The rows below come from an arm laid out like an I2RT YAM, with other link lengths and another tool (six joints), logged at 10 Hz.
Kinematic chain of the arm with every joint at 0, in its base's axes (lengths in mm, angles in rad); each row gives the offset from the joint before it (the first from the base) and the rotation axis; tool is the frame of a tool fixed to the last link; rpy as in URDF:
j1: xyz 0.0 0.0 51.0 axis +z
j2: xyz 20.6 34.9 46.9 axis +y
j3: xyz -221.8 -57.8 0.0 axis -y
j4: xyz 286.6 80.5 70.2 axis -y
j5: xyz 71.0 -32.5 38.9 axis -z
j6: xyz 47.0 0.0 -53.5 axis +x
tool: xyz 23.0 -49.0 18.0 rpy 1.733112 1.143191 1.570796
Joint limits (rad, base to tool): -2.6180..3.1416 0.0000..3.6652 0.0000..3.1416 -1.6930..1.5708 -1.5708..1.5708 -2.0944..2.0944
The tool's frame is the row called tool.
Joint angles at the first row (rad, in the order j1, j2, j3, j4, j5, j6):
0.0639, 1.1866, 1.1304, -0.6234, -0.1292, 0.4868
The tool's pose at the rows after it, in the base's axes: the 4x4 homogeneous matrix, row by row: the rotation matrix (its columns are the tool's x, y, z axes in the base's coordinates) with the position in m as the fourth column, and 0 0 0 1 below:
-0.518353 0.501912 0.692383 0.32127; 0.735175 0.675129 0.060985 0.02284; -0.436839 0.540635 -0.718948 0.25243; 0 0 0 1
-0.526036 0.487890 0.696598 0.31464; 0.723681 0.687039 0.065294 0.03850; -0.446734 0.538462 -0.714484 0.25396; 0 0 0 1
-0.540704 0.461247 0.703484 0.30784; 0.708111 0.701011 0.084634 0.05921; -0.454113 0.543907 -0.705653 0.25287; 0 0 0 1
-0.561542 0.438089 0.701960 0.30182; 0.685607 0.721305 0.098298 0.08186; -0.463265 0.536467 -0.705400 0.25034; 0 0 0 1
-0.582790 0.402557 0.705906 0.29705; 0.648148 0.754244 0.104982 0.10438; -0.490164 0.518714 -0.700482 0.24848; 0 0 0 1
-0.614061 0.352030 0.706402 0.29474; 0.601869 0.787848 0.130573 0.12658; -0.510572 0.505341 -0.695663 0.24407; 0 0 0 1
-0.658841 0.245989 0.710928 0.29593; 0.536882 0.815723 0.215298 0.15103; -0.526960 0.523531 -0.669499 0.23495; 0 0 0 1
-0.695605 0.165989 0.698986 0.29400; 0.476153 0.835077 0.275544 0.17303; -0.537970 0.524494 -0.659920 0.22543; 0 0 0 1
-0.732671 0.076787 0.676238 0.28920; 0.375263 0.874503 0.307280 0.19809; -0.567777 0.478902 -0.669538 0.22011; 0 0 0 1
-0.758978 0.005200 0.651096 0.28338; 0.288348 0.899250 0.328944 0.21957; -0.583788 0.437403 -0.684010 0.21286; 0 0 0 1
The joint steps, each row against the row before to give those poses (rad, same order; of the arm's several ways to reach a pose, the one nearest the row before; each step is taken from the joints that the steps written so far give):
0.0758, -0.0201, -0.0066, -0.0069, 0.0680, 0.0157
0.0609, -0.0165, -0.0097, -0.0002, 0.0420, 0.0212
0.0776, -0.0136, -0.0178, 0.0163, 0.0410, 0.0270
0.0850, 0.0071, -0.0053, 0.0094, 0.0499, 0.0237
0.0836, 0.0174, -0.0004, 0.0161, 0.0544, 0.0009
0.0710, 0.0257, -0.0020, 0.0283, 0.0251, -0.0121
0.0565, 0.0151, -0.0340, 0.0890, -0.0373, -0.0399
0.0539, 0.0240, -0.0206, 0.0580, -0.0218, -0.0279
0.0675, 0.0451, 0.0146, 0.0096, 0.0024, -0.0581
0.0574, 0.0436, 0.0125, 0.0046, 0.0028, -0.0423

